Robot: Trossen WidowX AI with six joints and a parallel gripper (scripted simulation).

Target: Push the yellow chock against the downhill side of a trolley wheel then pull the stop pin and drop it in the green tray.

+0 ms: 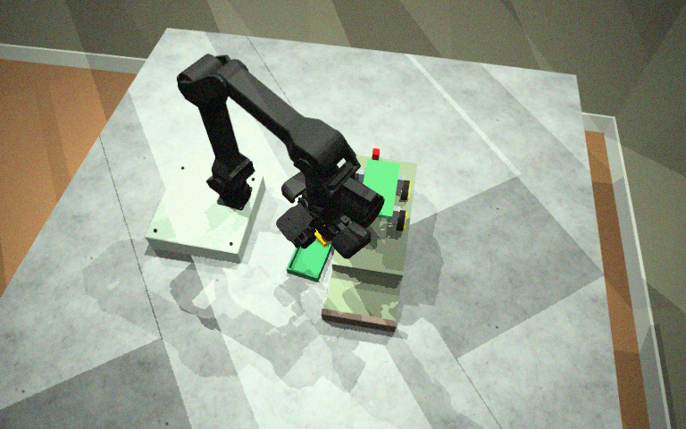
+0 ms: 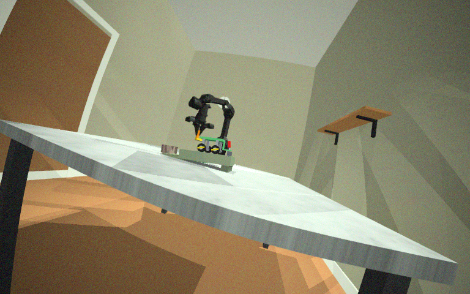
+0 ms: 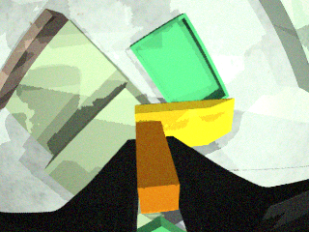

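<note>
Right now the yellow chock is 20 mm behind my gripper tip, 10 mm to the left of it and 10 mm below it. Round my gripper tip: brown stop block (100 mm ahead, 100 mm to the right, 120 mm below); then trolley (70 mm ahead, 150 mm to the left, 50 mm below); then stop pin (40 mm ahead, 240 mm to the left, 30 mm below).
</note>
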